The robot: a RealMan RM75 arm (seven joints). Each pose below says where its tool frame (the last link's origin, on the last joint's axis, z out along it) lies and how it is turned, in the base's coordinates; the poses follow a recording.
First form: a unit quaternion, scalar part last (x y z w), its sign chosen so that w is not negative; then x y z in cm.
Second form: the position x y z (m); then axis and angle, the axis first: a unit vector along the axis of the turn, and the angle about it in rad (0 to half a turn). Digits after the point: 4 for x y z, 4 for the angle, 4 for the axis.
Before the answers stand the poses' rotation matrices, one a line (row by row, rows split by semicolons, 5 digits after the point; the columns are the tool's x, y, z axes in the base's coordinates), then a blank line. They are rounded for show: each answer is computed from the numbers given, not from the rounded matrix.
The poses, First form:
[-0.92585, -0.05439, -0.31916, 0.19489, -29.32, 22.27, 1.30]
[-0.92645, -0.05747, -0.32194, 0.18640, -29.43, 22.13, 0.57]
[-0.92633, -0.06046, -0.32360, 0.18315, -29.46, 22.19, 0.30]
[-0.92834, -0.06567, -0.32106, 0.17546, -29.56, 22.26, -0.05]
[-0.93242, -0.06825, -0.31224, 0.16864, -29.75, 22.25, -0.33]
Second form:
0.79036 0.22512 0.56979; -0.02369 -0.91812 0.39560; 0.61219 -0.32616 -0.72031
0.78610 0.22650 0.57510; -0.01353 -0.92390 0.38238; 0.61795 -0.30838 -0.72322
0.78326 0.23055 0.57737; -0.00652 -0.92560 0.37844; 0.62167 -0.30018 -0.72348
0.78521 0.23460 0.57306; 0.00926 -0.92980 0.36794; 0.61915 -0.28361 -0.73227
0.79570 0.23259 0.55926; 0.02196 -0.93380 0.35711; 0.60530 -0.27187 -0.74813

[-0.2932, 0.2227, 0.0130, -0.9439, -0.0555, -0.3254, 2.7493]
[-0.2943, 0.2213, 0.0057, -0.9430, -0.0585, -0.3277, 2.7666]
[-0.2946, 0.2219, 0.0030, -0.9423, -0.0615, -0.3292, 2.7732]
[-0.2956, 0.2226, -0.0005, -0.9430, -0.0667, -0.3261, 2.7888]
[-0.2975, 0.2225, -0.0033, -0.9460, -0.0692, -0.3168, 2.8027]

